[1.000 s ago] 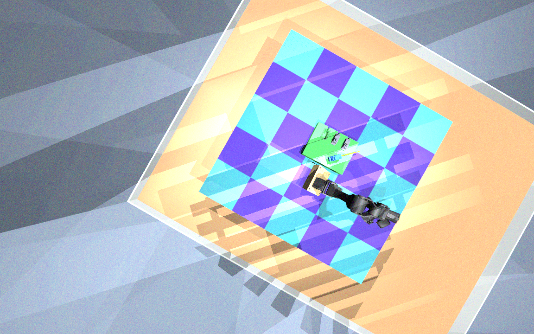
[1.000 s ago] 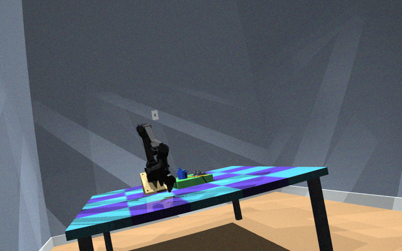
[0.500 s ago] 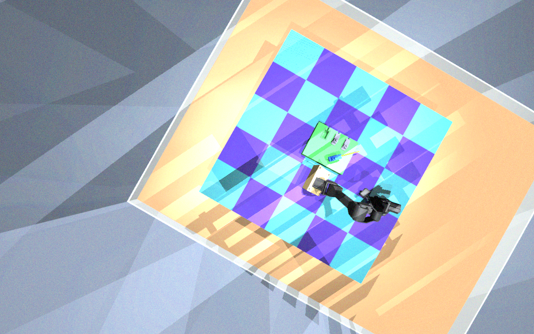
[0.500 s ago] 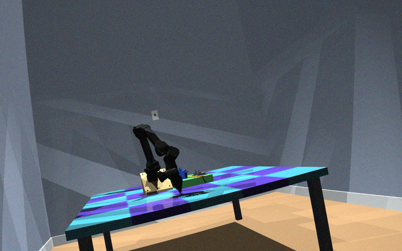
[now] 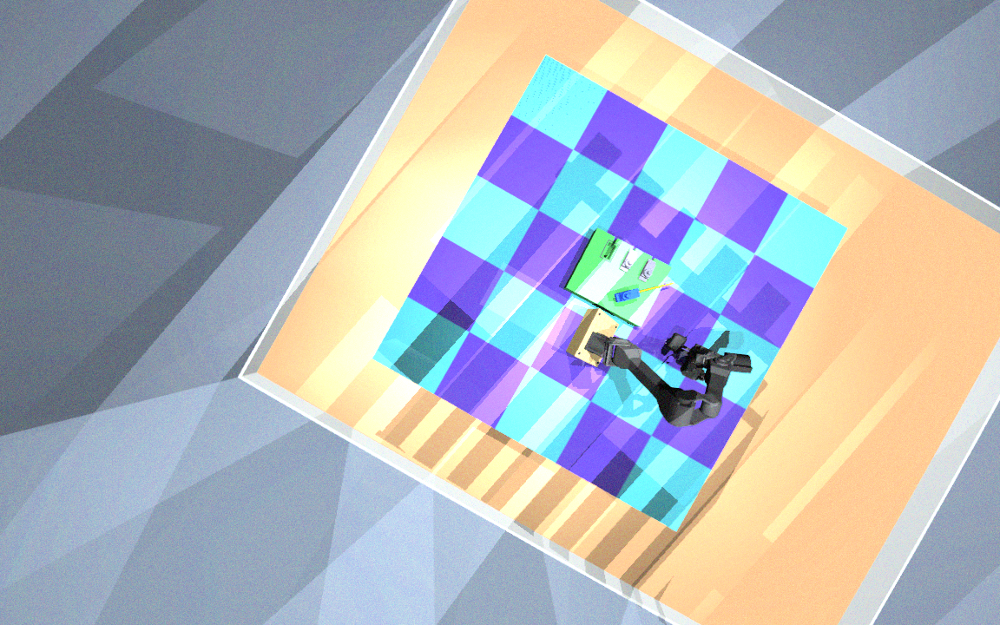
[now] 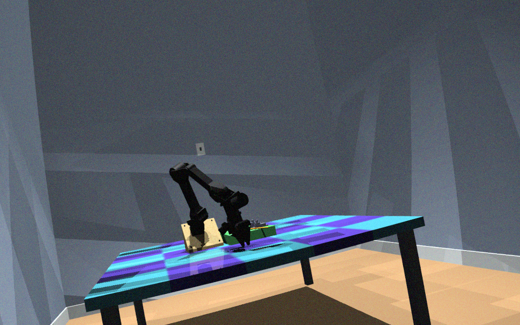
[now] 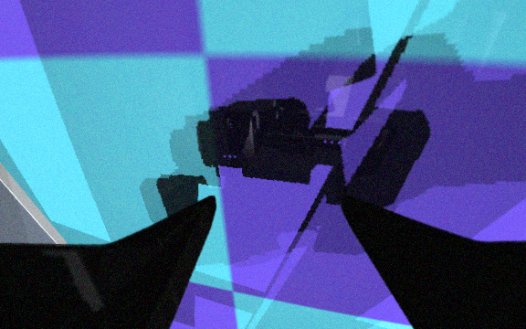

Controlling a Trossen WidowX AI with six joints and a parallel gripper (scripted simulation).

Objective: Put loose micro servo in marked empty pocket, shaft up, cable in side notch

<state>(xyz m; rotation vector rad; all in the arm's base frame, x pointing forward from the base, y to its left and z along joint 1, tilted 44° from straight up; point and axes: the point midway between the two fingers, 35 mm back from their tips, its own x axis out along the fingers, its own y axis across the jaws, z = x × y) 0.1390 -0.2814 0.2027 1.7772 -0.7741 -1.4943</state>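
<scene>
The green robot deck lies 6 cm ahead of my gripper tip, 36 cm to the left of it and 1 cm above it.
</scene>
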